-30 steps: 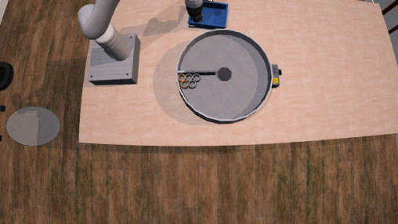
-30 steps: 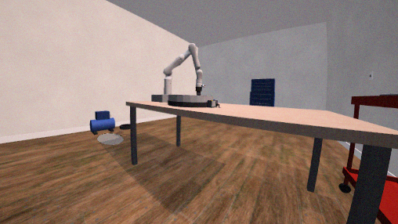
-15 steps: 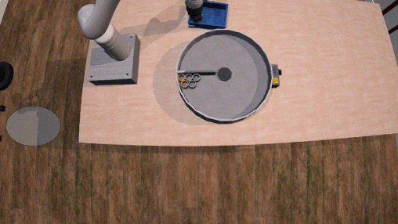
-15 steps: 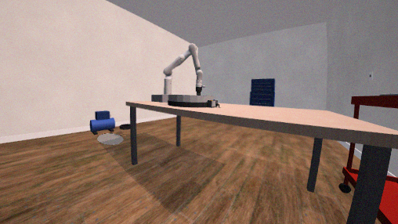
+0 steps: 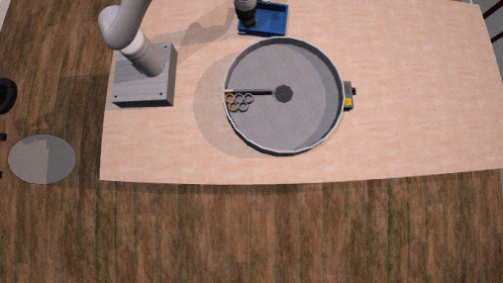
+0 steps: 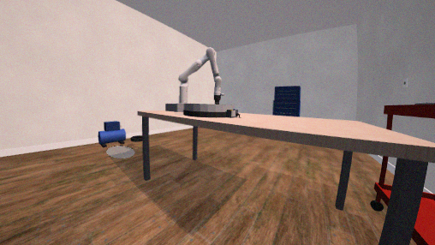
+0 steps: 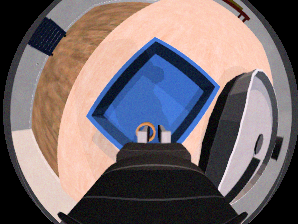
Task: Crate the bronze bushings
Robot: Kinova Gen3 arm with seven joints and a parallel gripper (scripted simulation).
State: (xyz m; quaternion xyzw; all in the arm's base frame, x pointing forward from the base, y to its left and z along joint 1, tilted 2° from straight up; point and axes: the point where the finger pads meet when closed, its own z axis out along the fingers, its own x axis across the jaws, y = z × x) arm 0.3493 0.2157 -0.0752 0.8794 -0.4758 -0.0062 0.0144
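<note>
Now: the blue crate 4 cm ahead of my hand and 3 cm to the left of it. Round my hand: grey turning table (30 cm to the right, 12 cm ahead, 2 cm above).
</note>
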